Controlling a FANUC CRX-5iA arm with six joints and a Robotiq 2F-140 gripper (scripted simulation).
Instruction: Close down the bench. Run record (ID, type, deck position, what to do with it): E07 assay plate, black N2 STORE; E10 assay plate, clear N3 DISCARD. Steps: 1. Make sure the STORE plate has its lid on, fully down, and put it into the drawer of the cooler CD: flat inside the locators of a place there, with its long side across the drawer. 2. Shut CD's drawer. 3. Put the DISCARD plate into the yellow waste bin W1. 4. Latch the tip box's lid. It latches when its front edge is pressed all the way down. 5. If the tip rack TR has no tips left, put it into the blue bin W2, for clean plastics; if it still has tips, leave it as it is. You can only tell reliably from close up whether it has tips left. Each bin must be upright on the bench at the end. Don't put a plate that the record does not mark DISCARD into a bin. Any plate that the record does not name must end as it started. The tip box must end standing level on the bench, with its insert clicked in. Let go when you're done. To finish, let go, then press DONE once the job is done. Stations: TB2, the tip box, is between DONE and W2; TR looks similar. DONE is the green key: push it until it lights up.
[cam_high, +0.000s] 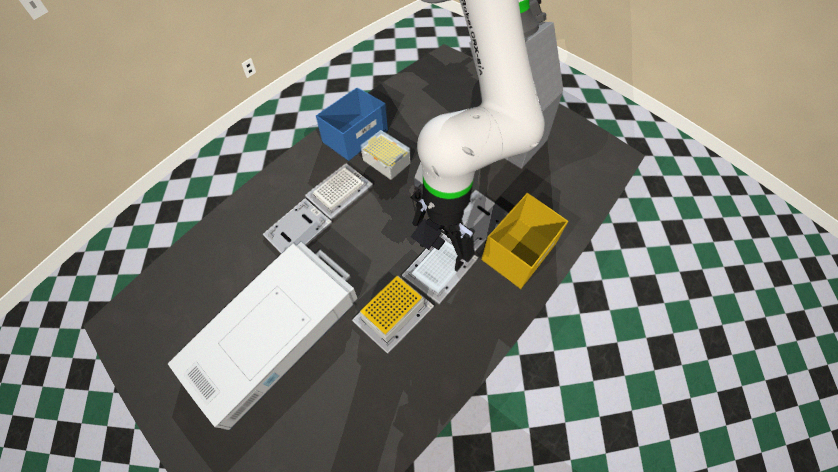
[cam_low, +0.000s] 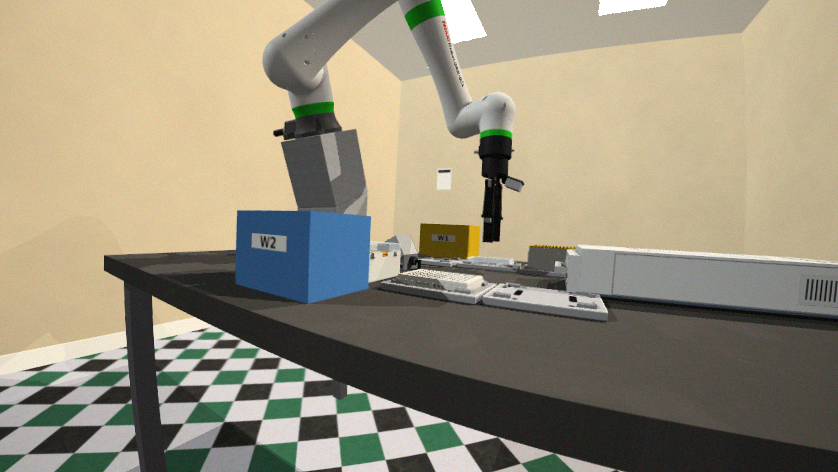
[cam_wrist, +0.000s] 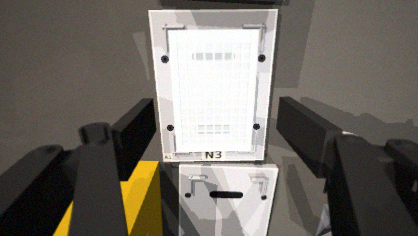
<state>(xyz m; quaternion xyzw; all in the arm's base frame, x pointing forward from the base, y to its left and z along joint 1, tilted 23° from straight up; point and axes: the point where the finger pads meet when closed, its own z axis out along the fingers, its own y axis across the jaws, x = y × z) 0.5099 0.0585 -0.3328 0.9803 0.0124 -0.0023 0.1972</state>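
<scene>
My hand is 90 mm above the nest N3. Round my hand: yellow bin W1: 180 mm behind, 130 mm to the left, 60 mm below; then DONE key box: 200 mm behind, 190 mm to the right, 40 mm below; then yellow tip rack TR: 170 mm ahead, 10 mm to the right, 40 mm below.
</scene>
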